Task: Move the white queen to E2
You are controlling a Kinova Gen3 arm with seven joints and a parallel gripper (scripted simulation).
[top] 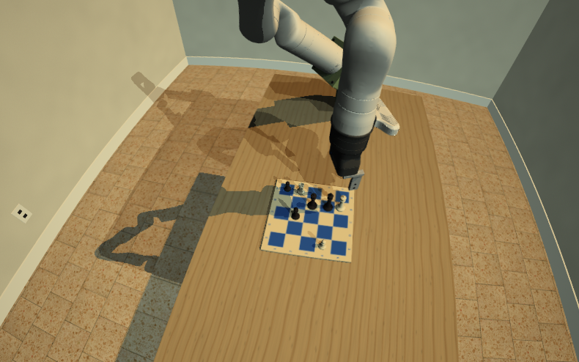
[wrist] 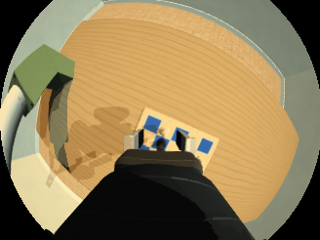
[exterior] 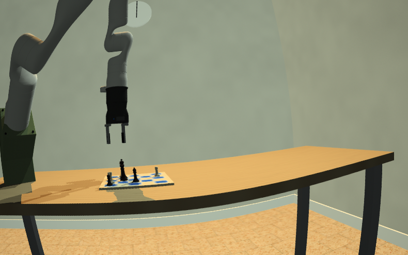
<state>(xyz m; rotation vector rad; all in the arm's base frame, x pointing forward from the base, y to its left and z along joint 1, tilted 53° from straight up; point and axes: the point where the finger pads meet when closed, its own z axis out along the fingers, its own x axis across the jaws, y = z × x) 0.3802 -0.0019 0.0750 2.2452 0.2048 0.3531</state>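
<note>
My gripper is now 10 mm short of the white queen and 110 mm above it. Round my hand: small white piece: 110 mm ahead, 80 mm to the right, 120 mm below; blue-and-cream chessboard: 20 mm ahead, 90 mm to the right, 130 mm below.
</note>
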